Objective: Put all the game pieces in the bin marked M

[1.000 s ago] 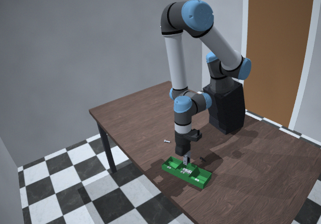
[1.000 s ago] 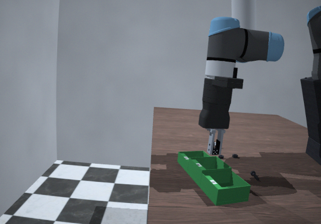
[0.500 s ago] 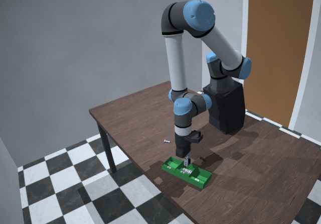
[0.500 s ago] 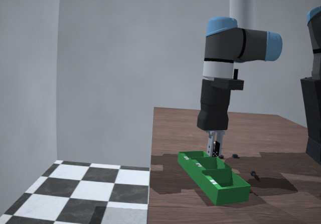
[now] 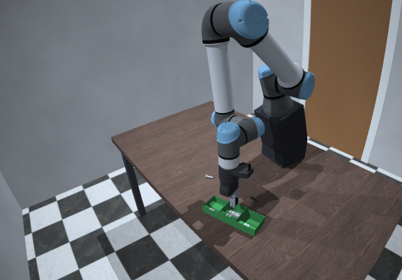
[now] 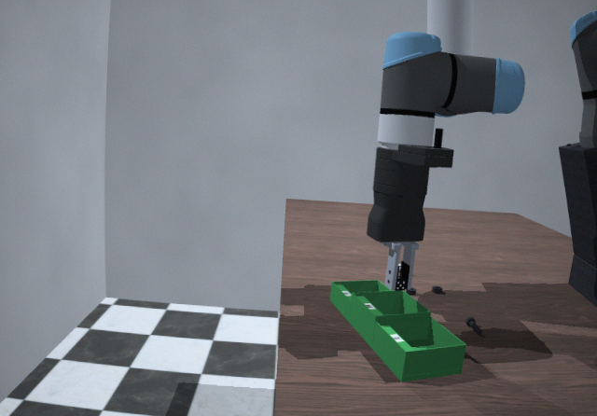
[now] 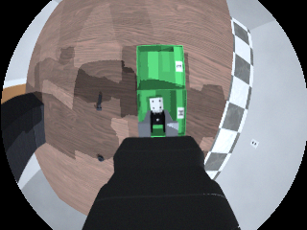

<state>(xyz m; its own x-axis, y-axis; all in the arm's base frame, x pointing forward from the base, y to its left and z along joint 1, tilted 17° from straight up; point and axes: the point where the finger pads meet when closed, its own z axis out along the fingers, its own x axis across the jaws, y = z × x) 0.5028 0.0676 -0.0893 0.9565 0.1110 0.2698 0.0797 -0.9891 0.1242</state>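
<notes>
My hand is 1 cm short of the green bin and 6 cm above it. Round my hand: black die: 1 cm below; black bolt: 13 cm behind, 8 cm below; white domino: 7 cm below.
</notes>
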